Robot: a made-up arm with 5 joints. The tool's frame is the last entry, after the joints. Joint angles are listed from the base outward.
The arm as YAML. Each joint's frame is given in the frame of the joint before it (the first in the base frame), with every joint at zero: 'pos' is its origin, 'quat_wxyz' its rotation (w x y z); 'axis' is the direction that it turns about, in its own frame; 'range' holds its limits. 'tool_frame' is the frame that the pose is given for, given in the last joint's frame.
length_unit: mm
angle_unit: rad
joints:
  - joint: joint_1
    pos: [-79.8, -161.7, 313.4]
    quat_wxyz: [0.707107, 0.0, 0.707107, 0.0]
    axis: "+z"
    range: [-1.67, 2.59]
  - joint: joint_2
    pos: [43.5, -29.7, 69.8]
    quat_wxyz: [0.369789, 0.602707, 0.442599, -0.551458]
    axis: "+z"
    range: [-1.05, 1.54]
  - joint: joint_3
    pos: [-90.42, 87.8, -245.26]
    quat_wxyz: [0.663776, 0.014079, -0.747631, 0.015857]
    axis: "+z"
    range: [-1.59, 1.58]
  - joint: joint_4
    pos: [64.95, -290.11, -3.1]
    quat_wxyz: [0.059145, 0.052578, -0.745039, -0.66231]
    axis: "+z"
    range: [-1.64, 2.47]
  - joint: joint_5
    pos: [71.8, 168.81, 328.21]
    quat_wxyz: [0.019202, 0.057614, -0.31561, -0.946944]
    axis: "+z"
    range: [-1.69, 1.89]
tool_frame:
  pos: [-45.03, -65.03, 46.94]
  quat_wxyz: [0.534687, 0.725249, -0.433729, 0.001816]
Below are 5 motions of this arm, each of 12 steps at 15 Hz.
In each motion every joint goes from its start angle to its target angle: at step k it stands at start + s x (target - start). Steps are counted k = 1, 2, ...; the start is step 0. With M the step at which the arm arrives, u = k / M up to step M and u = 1 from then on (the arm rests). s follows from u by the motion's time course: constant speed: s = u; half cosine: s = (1 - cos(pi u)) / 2; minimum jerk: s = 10 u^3 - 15 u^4 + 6 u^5.
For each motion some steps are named. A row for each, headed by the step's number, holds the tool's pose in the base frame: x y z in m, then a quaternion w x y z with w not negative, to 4 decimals.
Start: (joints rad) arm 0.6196 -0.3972 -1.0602 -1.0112 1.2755
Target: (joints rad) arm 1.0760 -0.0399 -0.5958 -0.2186 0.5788
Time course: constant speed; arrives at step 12
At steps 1, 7, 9, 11, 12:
1: 0.0903 0.2590 0.0775 0.8041 -0.3575 0.3893 -0.2721
7: 0.2180 0.2721 0.2184 0.8664 -0.1875 0.3253 -0.3292
9: 0.2535 0.2559 0.2663 0.8719 -0.1347 0.3134 -0.3513
11: 0.2842 0.2307 0.3105 0.8713 -0.0843 0.3076 -0.3731
12: 0.2977 0.2153 0.3305 0.8689 -0.0600 0.3071 -0.3835

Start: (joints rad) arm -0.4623 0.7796 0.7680 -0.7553 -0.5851
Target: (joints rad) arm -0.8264 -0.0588 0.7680 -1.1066 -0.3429
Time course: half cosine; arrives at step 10
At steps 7, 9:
7: 0.0644 0.0556 -0.0365 0.8150 -0.4656 -0.1696 0.3002
9: 0.0628 0.0297 -0.0471 0.8310 -0.4720 -0.1017 0.2762

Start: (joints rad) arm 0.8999 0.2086 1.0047 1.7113 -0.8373
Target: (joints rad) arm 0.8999 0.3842 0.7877 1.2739 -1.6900
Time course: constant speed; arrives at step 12
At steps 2, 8, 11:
2: 0.2591 0.1825 0.1253 0.7810 0.0981 0.6061 -0.1141
8: 0.2989 0.1639 0.1962 0.9399 0.0189 0.3373 -0.0501
11: 0.3051 0.1574 0.2280 0.9799 -0.0443 0.1936 -0.0165

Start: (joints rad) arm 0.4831 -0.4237 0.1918 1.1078 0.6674
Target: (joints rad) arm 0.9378 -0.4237 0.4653 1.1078 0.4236
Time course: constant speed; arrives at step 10
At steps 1, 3, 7, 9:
1: 0.1256 -0.0624 -0.0152 0.2864 -0.1033 0.5827 -0.7536
3: 0.1246 -0.0215 -0.0127 0.3016 -0.0887 0.6395 -0.7016
7: 0.1230 0.0618 0.0092 0.3304 -0.0524 0.7387 -0.5852
9: 0.1225 0.1024 0.0289 0.3433 -0.0308 0.7804 -0.5217

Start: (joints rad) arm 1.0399 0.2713 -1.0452 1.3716 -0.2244
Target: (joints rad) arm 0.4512 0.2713 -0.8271 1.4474 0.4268
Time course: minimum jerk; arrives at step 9
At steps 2, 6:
2: 0.2016 -0.1794 0.3770 0.3798 -0.2468 0.2069 -0.8672
6: 0.1640 -0.1755 0.3616 0.2594 -0.0825 0.0198 -0.9620

